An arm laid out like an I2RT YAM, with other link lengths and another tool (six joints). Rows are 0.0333 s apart.
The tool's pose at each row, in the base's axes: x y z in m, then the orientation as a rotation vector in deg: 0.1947, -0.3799, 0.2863, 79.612, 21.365, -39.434; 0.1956, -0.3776, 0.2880, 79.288, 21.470, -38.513; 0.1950, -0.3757, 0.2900, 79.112, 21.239, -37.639; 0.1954, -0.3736, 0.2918, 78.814, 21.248, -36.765; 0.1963, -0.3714, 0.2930, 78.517, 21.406, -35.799; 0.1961, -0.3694, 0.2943, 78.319, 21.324, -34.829; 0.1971, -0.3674, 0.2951, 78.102, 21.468, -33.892; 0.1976, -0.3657, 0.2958, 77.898, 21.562, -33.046
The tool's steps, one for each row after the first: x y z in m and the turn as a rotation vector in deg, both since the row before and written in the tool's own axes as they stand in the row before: -0.0009, 0.0020, -0.0021, -0.583, 0.435, 0.575; -0.0021, 0.0012, -0.0014, -0.366, 0.245, 0.745; -0.0012, 0.0018, -0.0018, -0.522, 0.363, 0.601; -0.0005, 0.0016, -0.0020, -0.572, 0.512, 0.577; -0.0013, 0.0011, -0.0017, -0.437, 0.389, 0.725; 0.0000, 0.0014, -0.0019, -0.482, 0.519, 0.567; -0.0003, 0.0010, -0.0016, -0.435, 0.444, 0.533
